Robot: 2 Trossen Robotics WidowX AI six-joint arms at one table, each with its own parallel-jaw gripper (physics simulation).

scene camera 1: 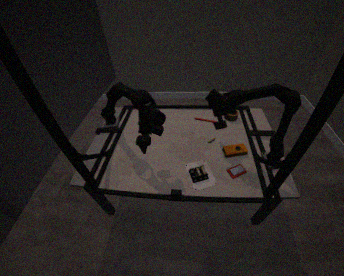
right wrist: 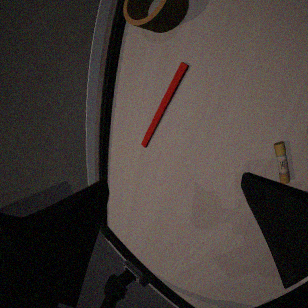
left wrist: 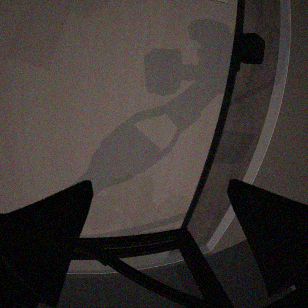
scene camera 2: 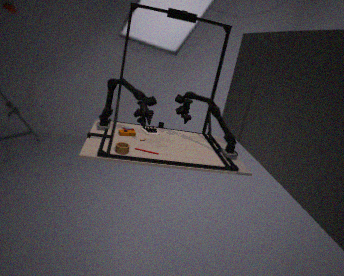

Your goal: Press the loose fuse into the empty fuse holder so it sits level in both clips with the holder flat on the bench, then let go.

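Pixels of known places: left gripper, fingertip midpoint: (scene camera 1: 145,148) (left wrist: 161,187) (scene camera 2: 183,120); right gripper, fingertip midpoint: (scene camera 1: 211,115) (right wrist: 177,184) (scene camera 2: 146,127); left arm's base, link origin: (scene camera 1: 111,122) (right wrist: 130,273) (scene camera 2: 229,151); right arm's base, link origin: (scene camera 1: 273,158) (scene camera 2: 103,124).
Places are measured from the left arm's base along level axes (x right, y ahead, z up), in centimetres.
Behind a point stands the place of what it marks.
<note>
The loose fuse (scene camera 1: 211,140) {x 23.1, y 66.3, z -3.6 cm} (scene camera 2: 143,140) {x 21.9, y 66.3, z -4.3 cm} (right wrist: 282,162) {x 22.5, y 66.9, z -3.4 cm} lies on the bench, a small tan cylinder with a pale label. In the right wrist view it is beside the right-hand fingertip. The dark fuse holder (scene camera 1: 199,173) (scene camera 2: 150,129) is on a white sheet toward the near edge in scene camera 1. Pale bars show on it; its clips are too small to make out. My right gripper (scene camera 1: 220,126) (right wrist: 177,184) {x 15.5, y 67.1, z 9.5 cm} is open and empty above the bench, behind the fuse in scene camera 1. My left gripper (scene camera 1: 143,149) {x 38.2, y 29.2, z 10.3 cm} (scene camera 2: 187,120) {x 38.2, y 29.2, z 10.3 cm} (left wrist: 161,187) {x 38.2, y 29.2, z 10.3 cm} is open and empty, raised over the bench's left part in scene camera 1.
An orange meter (scene camera 1: 235,150) {x 34.4, y 77.7, z -1.7 cm} (scene camera 2: 127,132) {x 30.3, y 78.4, z -1.7 cm} and a red-edged object (scene camera 1: 237,171) {x 47.4, y 75.1, z -3.4 cm} lie right of the holder in scene camera 1. A red stick (scene camera 1: 204,120) {x 2.1, y 66.1, z -4.6 cm} (scene camera 2: 146,151) {x 2.0, y 67.9, z -4.5 cm} (right wrist: 164,106) {x 3.3, y 68.3, z -4.2 cm} and a tape roll (scene camera 1: 232,116) {x 5.2, y 84.9, z -0.4 cm} (scene camera 2: 122,148) {x -4.0, y 86.5, z -0.3 cm} (right wrist: 172,14) {x 4.4, y 83.0, z -2.3 cm} are farther back. Black frame bars border the bench.
</note>
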